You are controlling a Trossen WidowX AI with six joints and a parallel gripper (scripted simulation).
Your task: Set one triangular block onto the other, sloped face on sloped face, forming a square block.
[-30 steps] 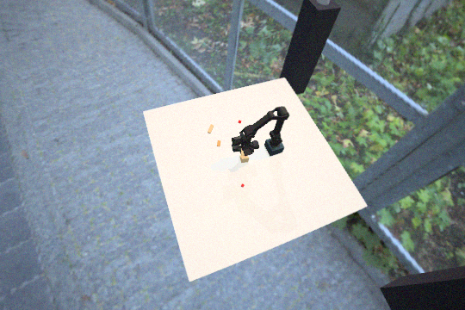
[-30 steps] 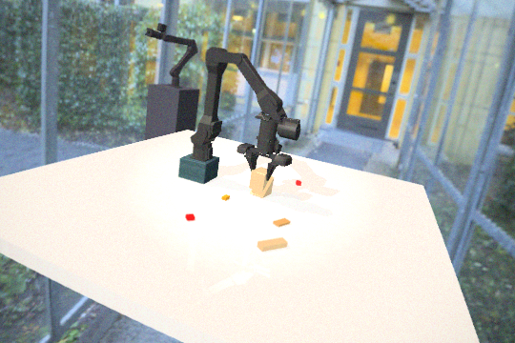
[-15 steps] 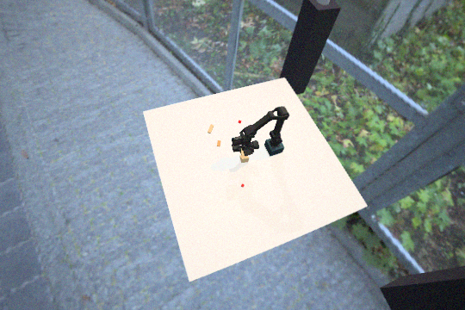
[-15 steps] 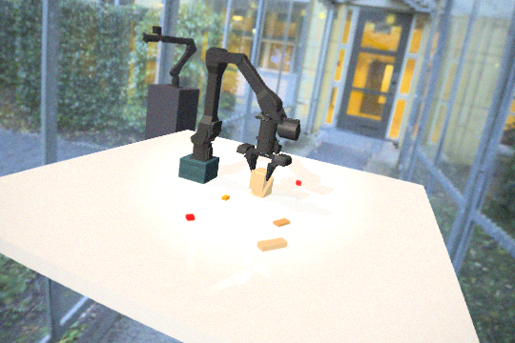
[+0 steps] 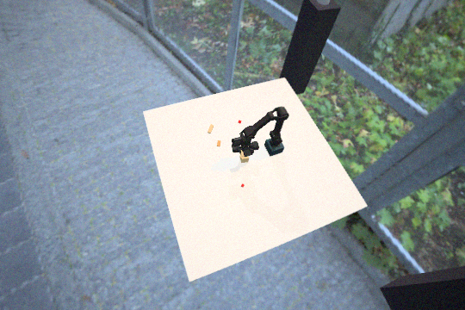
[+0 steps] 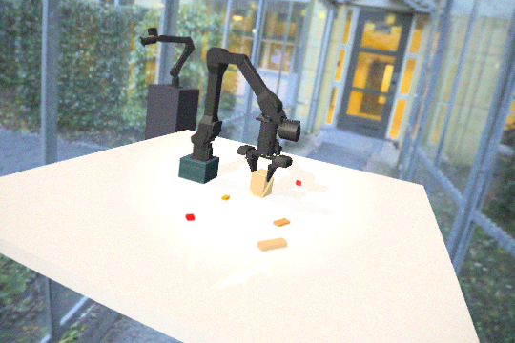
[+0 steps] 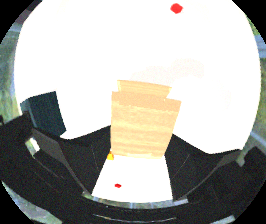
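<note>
My gripper tip is now 11 cm to the left of the orange chip, 7 cm past it and 5 cm above it. From my gripper tip the other things lie so: red marker: 30 cm to the right, 8 cm behind, 5 cm below; then triangular block: 1 cm to the right, 1 cm above; then red cube: 22 cm to the left, 9 cm ahead, 5 cm below.
</note>
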